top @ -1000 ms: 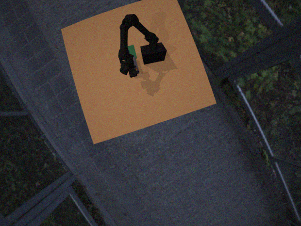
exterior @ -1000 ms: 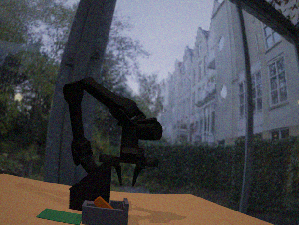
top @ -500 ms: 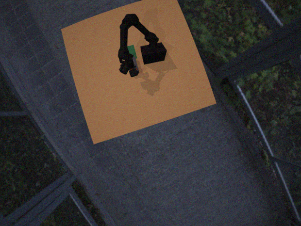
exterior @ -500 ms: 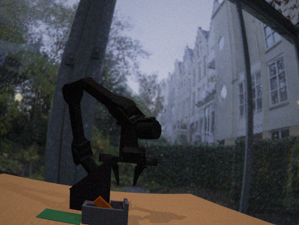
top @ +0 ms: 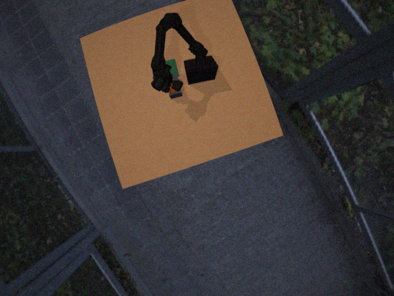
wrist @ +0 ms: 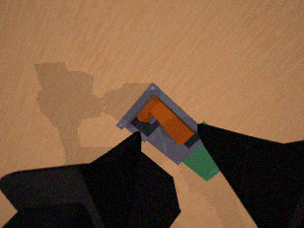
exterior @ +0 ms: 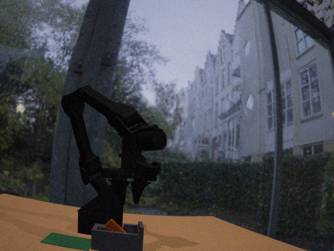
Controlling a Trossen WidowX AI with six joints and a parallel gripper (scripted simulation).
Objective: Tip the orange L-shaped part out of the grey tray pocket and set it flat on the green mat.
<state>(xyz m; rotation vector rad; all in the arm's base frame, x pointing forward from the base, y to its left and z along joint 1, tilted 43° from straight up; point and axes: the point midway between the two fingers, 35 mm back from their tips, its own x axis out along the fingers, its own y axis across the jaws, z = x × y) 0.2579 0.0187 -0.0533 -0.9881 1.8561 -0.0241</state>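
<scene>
My gripper tip is 20 mm past the orange L-shaped part and 110 mm above it. The rest, counted from my gripper tip: green mat (50 mm behind, 180 mm to the right, 170 mm below).
</scene>
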